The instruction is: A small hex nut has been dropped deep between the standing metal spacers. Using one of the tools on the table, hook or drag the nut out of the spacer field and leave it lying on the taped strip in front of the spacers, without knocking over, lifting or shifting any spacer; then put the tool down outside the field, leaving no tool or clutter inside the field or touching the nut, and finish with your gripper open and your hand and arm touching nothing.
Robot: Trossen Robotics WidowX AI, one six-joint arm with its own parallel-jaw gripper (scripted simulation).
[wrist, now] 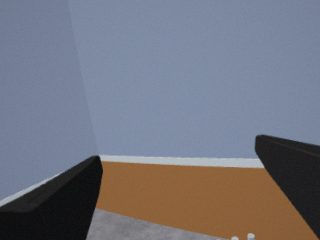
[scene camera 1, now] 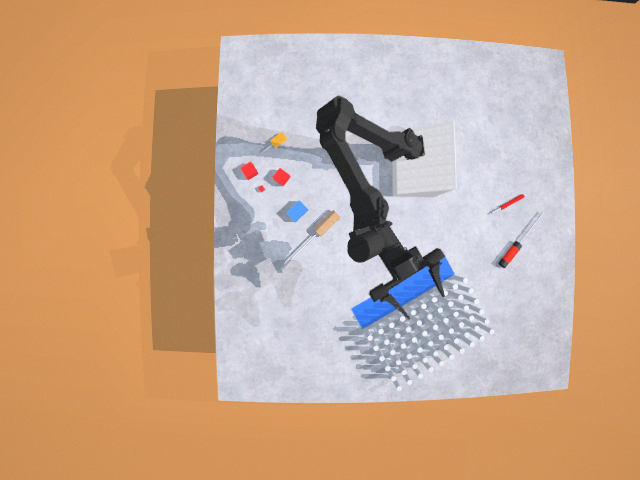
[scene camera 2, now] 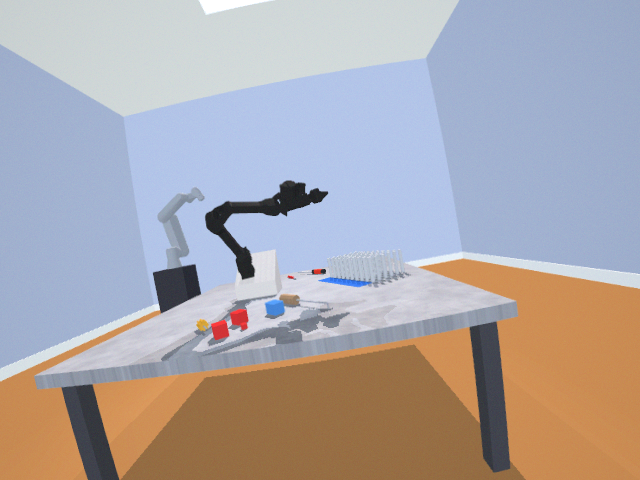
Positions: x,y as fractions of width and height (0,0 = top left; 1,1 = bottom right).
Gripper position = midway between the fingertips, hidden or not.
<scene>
The gripper (scene camera 1: 0.67,0.64) is open, holding nothing. Further things: a blue taped strip (scene camera 1: 0.65,0.59).
The gripper is seen too in the wrist view (wrist: 0.56,0.64).
</scene>
